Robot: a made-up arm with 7 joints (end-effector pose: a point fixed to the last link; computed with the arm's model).
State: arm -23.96 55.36 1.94 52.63 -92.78 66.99 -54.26
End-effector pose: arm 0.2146 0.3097 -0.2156 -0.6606 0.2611 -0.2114 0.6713
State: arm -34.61 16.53 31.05 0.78 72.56 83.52 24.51
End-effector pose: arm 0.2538 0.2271 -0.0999 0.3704 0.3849 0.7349 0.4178
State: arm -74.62 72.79 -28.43 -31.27 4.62 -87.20 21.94
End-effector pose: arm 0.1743 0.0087 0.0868 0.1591 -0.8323 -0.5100 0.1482
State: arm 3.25 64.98 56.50 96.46 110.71 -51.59 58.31
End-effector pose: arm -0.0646 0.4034 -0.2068 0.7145 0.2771 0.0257 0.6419
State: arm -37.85 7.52 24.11 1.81 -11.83 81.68 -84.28
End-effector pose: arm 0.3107 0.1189 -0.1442 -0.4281 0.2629 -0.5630 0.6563
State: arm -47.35 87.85 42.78 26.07 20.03 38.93 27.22
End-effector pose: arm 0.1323 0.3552 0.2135 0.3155 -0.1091 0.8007 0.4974
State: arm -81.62 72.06 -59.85 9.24 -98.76 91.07 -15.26
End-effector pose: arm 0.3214 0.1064 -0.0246 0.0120 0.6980 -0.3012 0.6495
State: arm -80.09 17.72 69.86 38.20 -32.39 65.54 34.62
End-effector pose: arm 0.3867 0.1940 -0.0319 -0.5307 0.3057 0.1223 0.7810
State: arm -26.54 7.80 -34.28 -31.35 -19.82 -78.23 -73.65
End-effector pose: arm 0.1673 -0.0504 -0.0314 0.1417 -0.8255 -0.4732 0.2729
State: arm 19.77 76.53 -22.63 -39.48 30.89 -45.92 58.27
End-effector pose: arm 0.0891 0.0657 -0.1650 0.1969 -0.4182 -0.2879 0.8387
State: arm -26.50 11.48 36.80 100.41 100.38 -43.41 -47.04
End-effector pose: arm 0.0728 0.0749 -0.4156 0.1195 0.4040 -0.7625 0.4911
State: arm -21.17 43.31 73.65 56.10 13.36 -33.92 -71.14
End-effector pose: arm 0.1089 0.4143 -0.1675 0.2153 0.0870 -0.0446 0.9716
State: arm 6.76 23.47 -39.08 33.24 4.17 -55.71 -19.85
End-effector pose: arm 0.0453 0.0437 -0.3644 0.0682 0.0646 -0.5415 0.8354
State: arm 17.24 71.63 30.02 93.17 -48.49 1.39 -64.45
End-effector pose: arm -0.1159 0.4557 -0.0988 -0.0948 0.3814 0.2971 0.8702
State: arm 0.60 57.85 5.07 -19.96 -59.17 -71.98 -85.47
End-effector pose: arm 0.2069 0.1704 -0.0571 0.3308 -0.4870 -0.6095 0.5310
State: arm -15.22 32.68 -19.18 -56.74 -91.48 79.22 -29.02
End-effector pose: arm 0.1219 -0.0246 -0.0611 -0.1550 0.3581 -0.8349 0.3882
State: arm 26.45 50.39 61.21 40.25 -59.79 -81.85 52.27
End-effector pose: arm -0.0454 0.4097 -0.0542 0.1268 -0.6027 0.7083 0.3450
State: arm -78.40 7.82 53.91 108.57 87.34 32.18 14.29
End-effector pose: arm 0.3440 -0.0095 -0.2513 0.4781 0.4379 -0.0702 0.7581
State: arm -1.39 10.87 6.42 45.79 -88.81 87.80 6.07
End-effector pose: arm 0.0722 0.0886 -0.3707 -0.6347 0.7117 -0.0857 0.2886
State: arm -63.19 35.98 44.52 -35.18 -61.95 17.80 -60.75
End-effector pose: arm 0.1406 0.1680 0.1715 0.1975 -0.6302 -0.5044 0.5563
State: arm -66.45 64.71 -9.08 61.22 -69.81 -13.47 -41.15
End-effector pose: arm 0.3295 0.3362 0.0185 -0.0396 -0.2596 -0.0625 0.9629
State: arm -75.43 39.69 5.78 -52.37 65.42 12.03 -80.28
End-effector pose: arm 0.0930 0.0251 0.1736 0.7784 -0.2590 0.1031 0.5625
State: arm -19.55 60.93 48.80 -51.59 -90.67 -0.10 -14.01
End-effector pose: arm 0.1201 0.1071 0.1340 0.0085 -0.4930 -0.4258 0.7586
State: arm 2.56 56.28 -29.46 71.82 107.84 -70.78 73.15
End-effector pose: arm -0.0534 0.3494 -0.2710 0.4561 0.1550 -0.5961 0.6423
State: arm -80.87 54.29 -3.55 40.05 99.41 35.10 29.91
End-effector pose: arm 0.3492 0.2261 0.1403 0.7569 -0.1203 0.6230 0.1567
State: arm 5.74 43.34 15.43 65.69 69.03 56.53 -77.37
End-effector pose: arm -0.0282 0.3758 -0.2593 0.0006 0.9775 0.1141 0.1774
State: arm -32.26 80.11 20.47 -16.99 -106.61 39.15 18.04
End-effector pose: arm 0.2443 0.1422 0.1119 -0.0923 0.0446 -0.1511 0.9832
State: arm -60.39 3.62 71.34 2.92 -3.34 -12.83 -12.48
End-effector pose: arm 0.2691 0.2609 -0.0581 -0.1525 -0.4124 0.3561 0.8245
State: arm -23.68 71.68 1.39 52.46 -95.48 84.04 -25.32
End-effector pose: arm 0.1988 0.3534 -0.1292 -0.5385 0.4865 -0.0239 0.6876
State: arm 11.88 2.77 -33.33 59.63 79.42 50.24 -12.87
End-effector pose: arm -0.0697 0.0440 -0.4132 0.6688 0.6025 -0.3581 0.2479
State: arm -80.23 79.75 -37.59 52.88 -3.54 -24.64 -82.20
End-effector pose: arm 0.3238 0.3040 0.1036 0.5669 0.2922 -0.3906 0.6639
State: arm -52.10 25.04 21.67 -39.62 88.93 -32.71 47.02
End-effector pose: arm 0.1995 0.0716 0.1149 0.4854 -0.7673 0.3948 0.1405
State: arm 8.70 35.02 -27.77 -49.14 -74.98 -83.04 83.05
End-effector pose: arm 0.1307 0.0501 -0.0997 -0.7442 0.0478 0.4780 0.4642
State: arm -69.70 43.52 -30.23 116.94 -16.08 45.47 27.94
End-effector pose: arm 0.2158 0.3259 -0.1950 0.3046 0.6640 0.5258 0.4358
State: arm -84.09 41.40 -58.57 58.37 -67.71 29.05 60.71
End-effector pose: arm 0.4294 0.1116 -0.0712 0.2278 0.2035 0.4605 0.8335
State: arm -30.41 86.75 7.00 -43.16 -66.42 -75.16 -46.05
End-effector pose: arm 0.1540 0.0649 0.1067 0.2295 -0.7066 -0.5960 0.3046
